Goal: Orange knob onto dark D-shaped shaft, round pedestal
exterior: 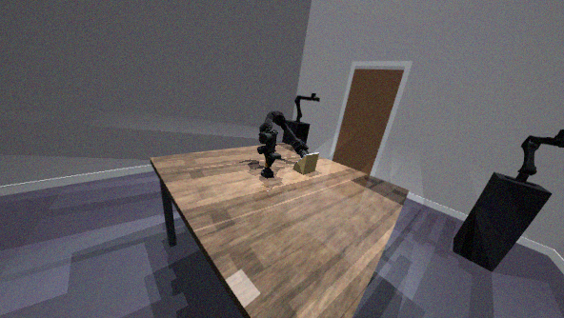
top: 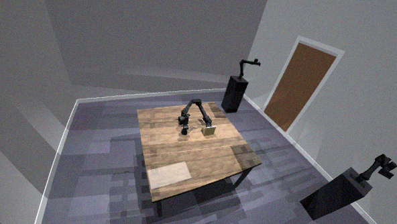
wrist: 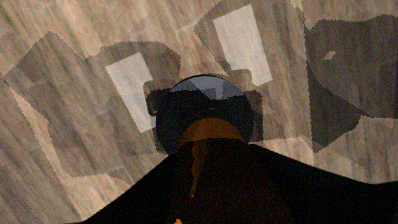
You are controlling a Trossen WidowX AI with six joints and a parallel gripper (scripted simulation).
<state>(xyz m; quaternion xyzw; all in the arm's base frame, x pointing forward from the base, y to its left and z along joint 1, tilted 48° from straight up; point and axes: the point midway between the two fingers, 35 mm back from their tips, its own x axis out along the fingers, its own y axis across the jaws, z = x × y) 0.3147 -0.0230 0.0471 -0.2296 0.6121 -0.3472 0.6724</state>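
My gripper tip is 20 mm below the orange knob. From my gripper tip the other things lie so: round pedestal: 40 mm below.
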